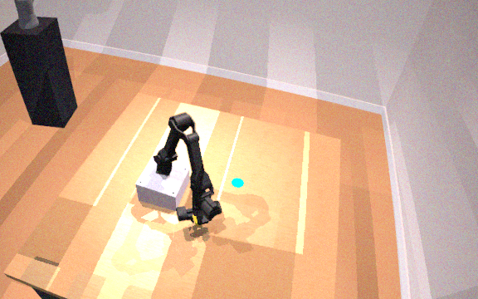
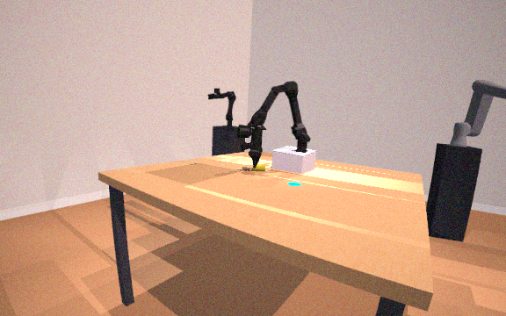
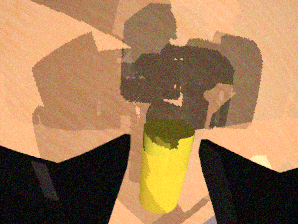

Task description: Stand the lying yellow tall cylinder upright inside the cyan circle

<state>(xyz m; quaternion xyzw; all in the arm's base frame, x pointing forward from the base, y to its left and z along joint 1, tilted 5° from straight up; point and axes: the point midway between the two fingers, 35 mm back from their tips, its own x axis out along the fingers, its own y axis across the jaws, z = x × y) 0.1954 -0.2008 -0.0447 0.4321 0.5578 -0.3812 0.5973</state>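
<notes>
The cyan circle is 26 cm to the left of my gripper tip, 16 cm ahead of it and 2 cm below it. Round my gripper tip: yellow tall cylinder (2 cm to the left, 1 cm behind).
</notes>
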